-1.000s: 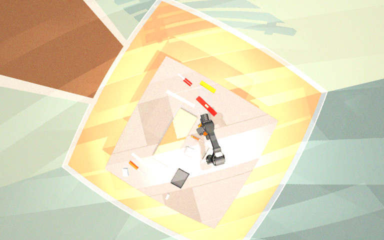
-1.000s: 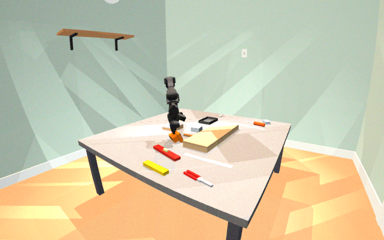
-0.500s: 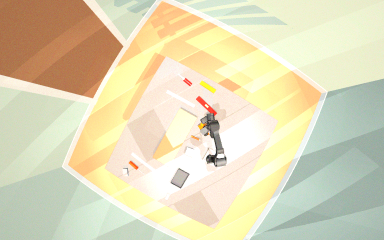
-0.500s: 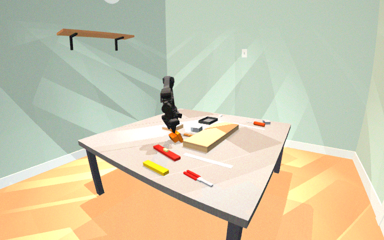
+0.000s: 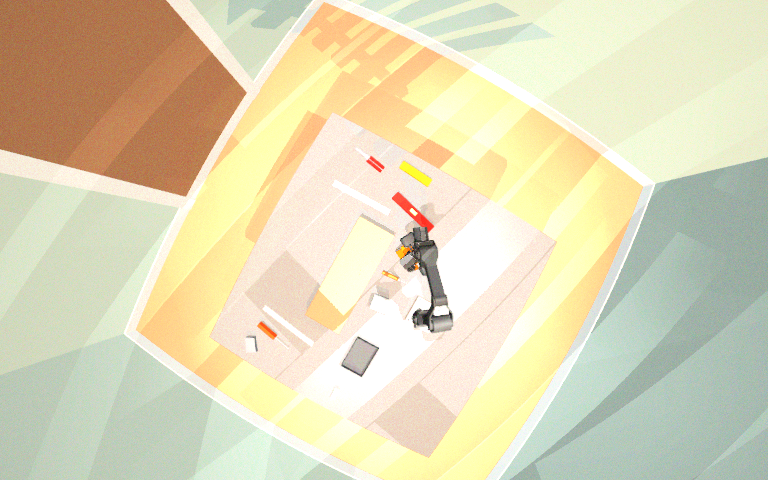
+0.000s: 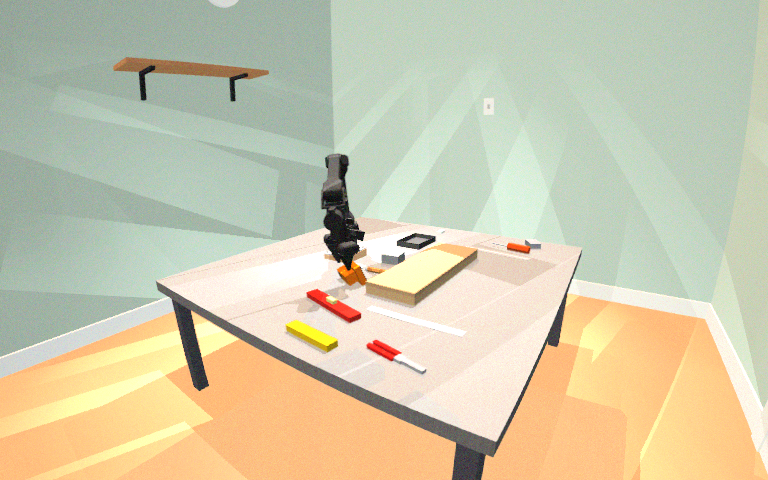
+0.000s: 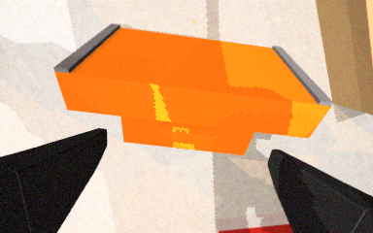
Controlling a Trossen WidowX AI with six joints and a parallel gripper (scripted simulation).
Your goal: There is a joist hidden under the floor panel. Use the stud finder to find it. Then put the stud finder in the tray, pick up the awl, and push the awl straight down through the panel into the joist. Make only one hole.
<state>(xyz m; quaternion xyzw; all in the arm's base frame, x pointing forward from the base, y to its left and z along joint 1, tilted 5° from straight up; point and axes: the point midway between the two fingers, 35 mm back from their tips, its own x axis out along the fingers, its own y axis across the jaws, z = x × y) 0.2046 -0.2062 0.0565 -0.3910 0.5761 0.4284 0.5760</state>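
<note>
My gripper tip is 10 mm past the stud finder, 10 mm to the right of it and 40 mm above it. From my gripper tip the other things lie so: grey block (20 mm behind, 270 mm to the left, 40 mm below); then awl (10 mm behind, 130 mm to the left, 50 mm below); then red level (120 mm ahead, 150 mm to the right, 40 mm below).
</note>
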